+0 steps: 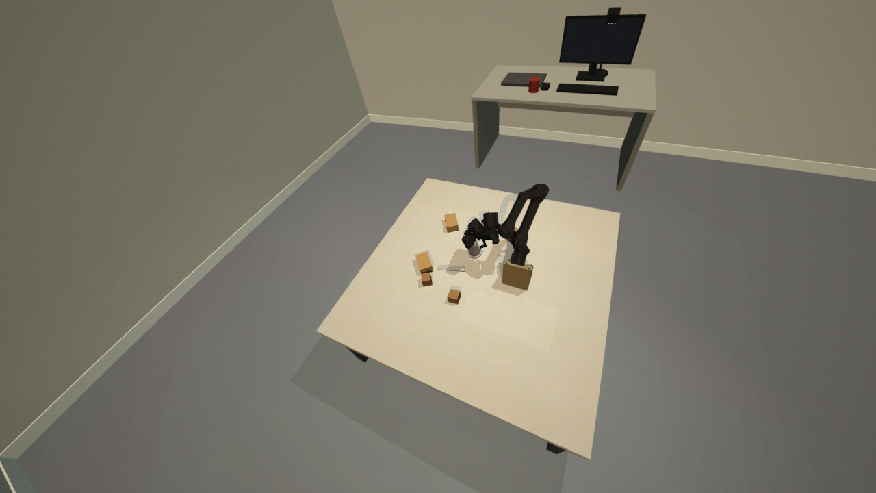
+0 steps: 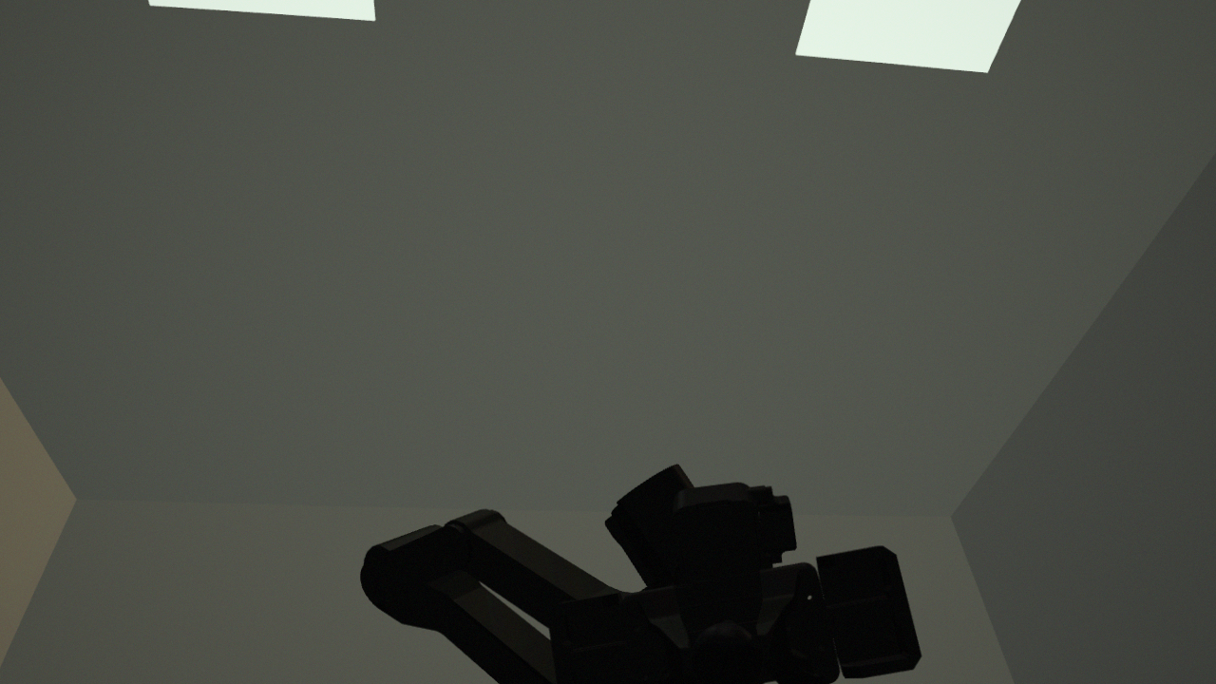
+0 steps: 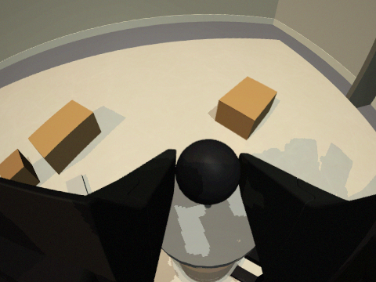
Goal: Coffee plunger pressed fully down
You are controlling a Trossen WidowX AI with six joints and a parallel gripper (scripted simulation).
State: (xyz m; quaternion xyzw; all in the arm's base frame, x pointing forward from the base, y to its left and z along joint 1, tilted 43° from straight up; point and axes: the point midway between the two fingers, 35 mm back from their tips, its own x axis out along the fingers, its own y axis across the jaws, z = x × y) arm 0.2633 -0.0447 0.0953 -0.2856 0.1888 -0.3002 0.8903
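The coffee press lies 8 cm below my gripper tip, 4 cm behind it and 1 cm to the right of it. The rest, counted from my gripper tip: flat grey strip 17 cm below, 13 cm to the left, 6 cm ahead.
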